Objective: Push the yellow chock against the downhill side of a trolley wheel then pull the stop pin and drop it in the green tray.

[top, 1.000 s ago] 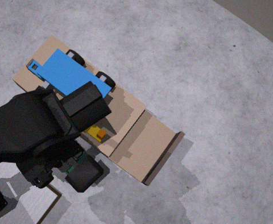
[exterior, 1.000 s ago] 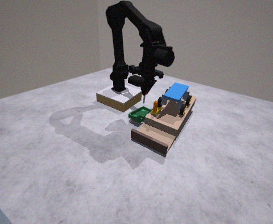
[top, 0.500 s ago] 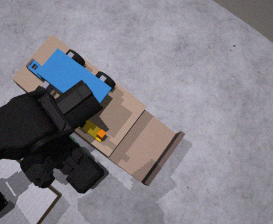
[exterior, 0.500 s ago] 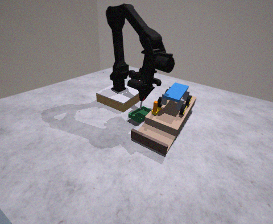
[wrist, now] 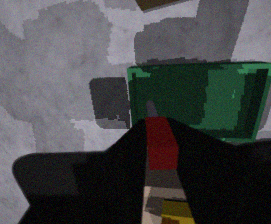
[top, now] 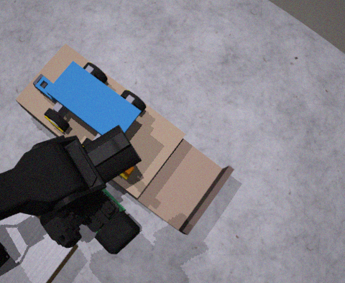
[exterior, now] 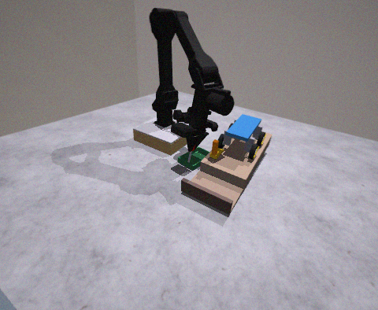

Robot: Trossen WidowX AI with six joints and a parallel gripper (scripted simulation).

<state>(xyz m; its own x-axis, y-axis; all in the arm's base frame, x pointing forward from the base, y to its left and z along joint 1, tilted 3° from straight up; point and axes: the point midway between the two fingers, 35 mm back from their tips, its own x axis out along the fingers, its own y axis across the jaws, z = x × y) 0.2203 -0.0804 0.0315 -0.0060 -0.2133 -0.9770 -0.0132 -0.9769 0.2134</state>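
My gripper tip is 30 mm to the right of the green tray and 60 mm above it. Also, from my gripper tip: red-headed stop pin right at my gripper tip; yellow chock 80 mm ahead, 30 mm to the left, 30 mm above; blue trolley 120 mm ahead, 130 mm to the left, 60 mm above.
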